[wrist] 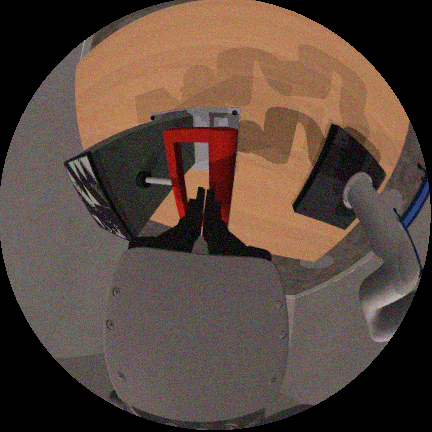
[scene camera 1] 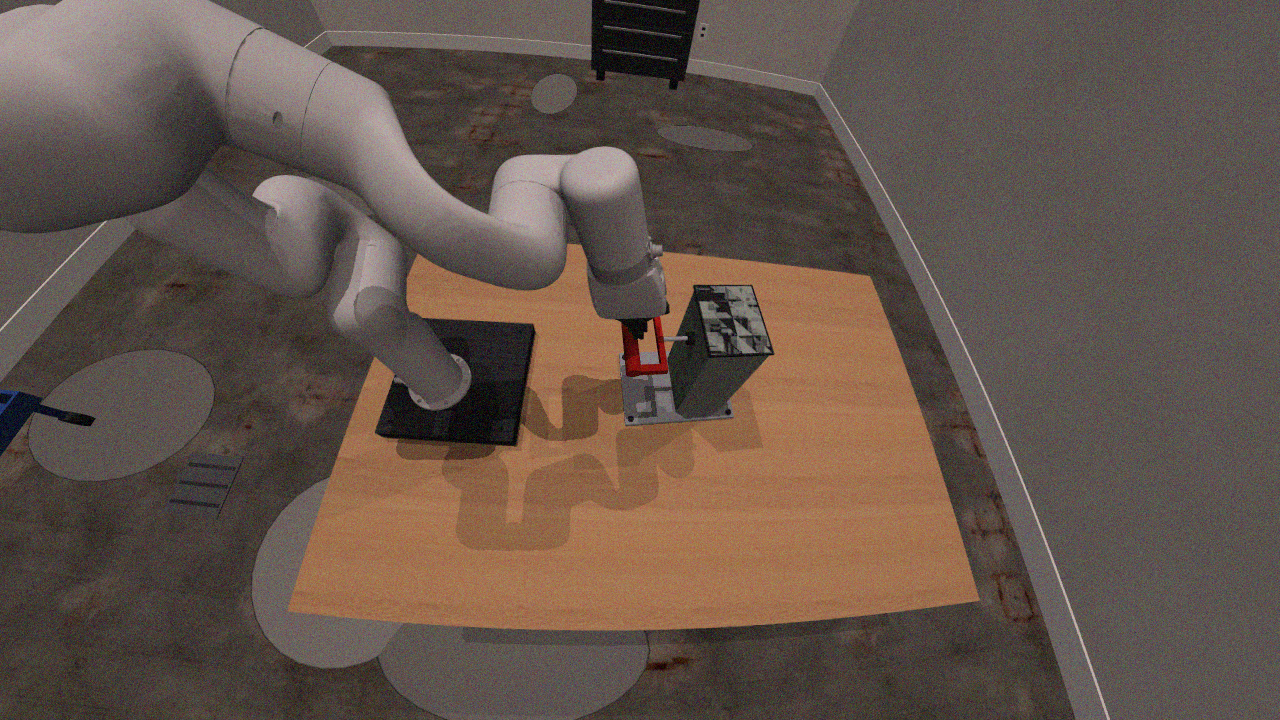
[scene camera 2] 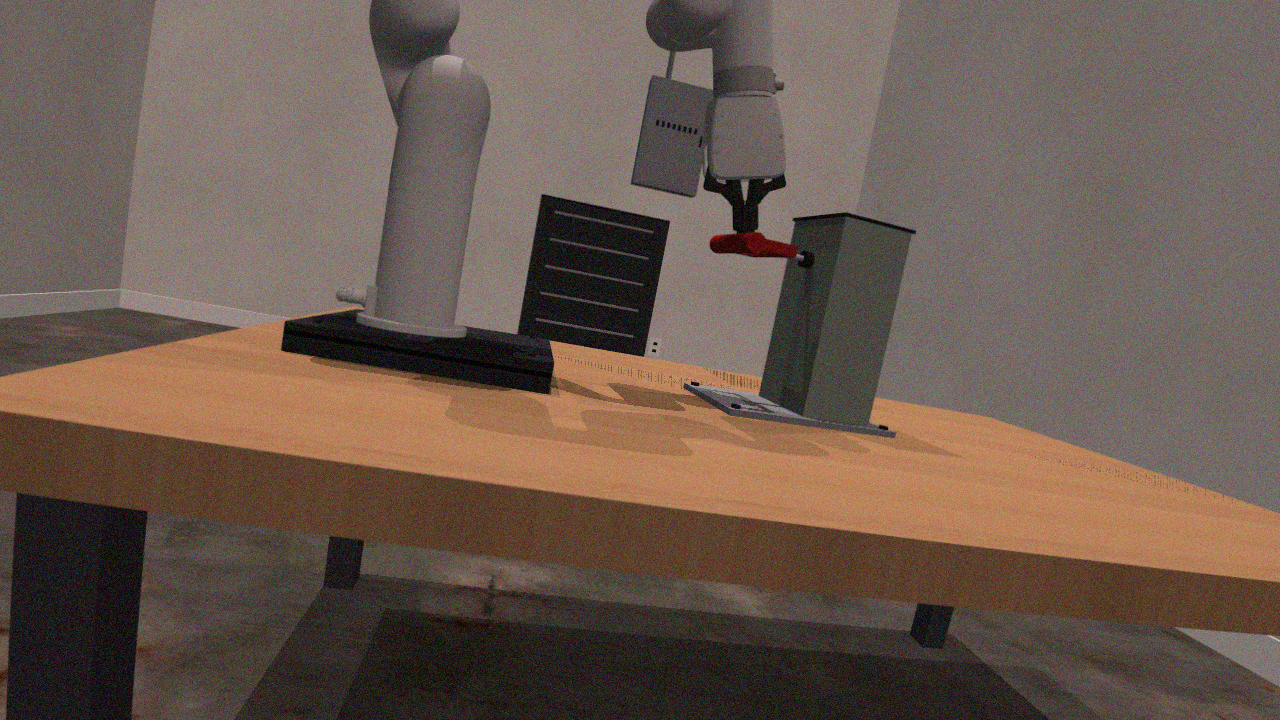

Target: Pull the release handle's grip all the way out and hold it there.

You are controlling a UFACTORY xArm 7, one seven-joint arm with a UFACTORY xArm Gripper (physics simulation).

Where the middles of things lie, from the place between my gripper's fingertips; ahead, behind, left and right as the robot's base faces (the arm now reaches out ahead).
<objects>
Now: the grey base plate (scene camera 1: pixel 647 399) 110 mm ahead of my hand and 210 mm below it.
</objects>
